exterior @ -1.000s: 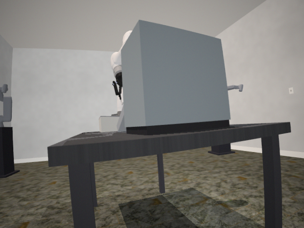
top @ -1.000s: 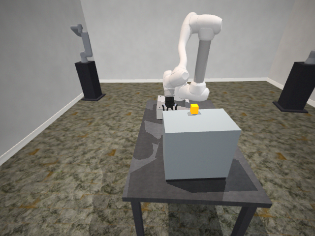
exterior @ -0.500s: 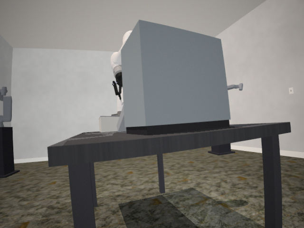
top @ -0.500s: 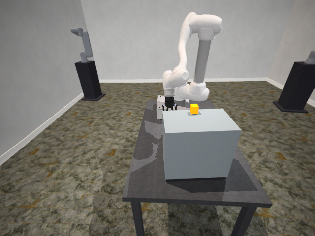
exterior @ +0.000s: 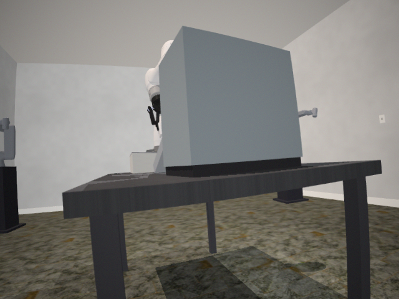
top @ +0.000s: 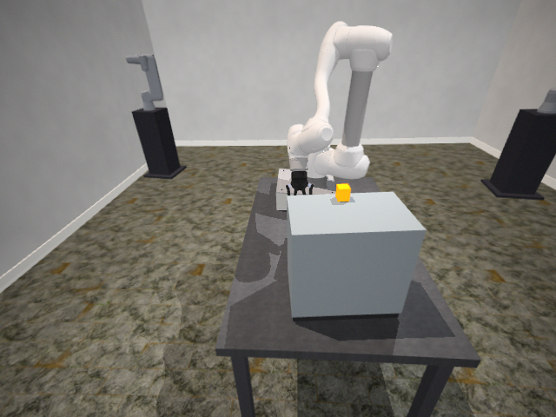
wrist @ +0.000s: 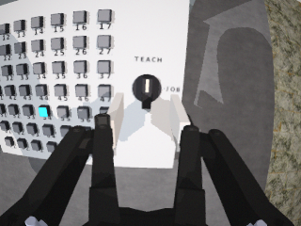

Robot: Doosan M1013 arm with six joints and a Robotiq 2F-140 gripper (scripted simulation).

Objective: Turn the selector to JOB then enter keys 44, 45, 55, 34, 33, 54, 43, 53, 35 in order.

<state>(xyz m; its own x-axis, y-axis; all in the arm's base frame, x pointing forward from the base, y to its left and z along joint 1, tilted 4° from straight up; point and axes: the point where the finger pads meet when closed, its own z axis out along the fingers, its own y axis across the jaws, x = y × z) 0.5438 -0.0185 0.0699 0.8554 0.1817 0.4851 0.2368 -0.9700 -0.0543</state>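
My gripper is now 40 mm short of the black selector knob, 10 mm to the right of it and 70 mm above it. Round my hand: white keypad panel 40 mm ahead, 120 mm to the left, 120 mm below; key 30 mm behind, 160 mm to the left, 90 mm below.
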